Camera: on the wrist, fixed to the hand. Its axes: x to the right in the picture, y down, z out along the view.
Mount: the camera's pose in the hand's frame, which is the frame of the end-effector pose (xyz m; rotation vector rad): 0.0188 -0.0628 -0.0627 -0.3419 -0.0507 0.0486
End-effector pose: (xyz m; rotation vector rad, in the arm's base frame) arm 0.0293 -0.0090 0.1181 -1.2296 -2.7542 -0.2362
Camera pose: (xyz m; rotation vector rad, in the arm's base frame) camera -0.0274 -0.0485 0.1768 1.3337 2.6879 0.6761
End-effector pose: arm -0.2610 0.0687 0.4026 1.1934 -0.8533 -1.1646
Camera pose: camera -0.2108 0.0673 0.3270 0.8623 -0.6832 -1.2474
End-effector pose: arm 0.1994 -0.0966 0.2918 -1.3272 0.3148 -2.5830
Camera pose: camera 0.1314 -0.0366 0.2887 -1.4661 0.7986 -2.5292
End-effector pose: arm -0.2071 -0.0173 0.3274 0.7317 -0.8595 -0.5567
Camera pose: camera -0.1542 -0.0484 0.2606 0.3858 -0.8008 -0.6609
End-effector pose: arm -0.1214 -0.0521 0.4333 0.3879 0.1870 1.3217
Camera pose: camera -0.0820 -0.0355 0.3533 0.1360 -0.0919 1.3608
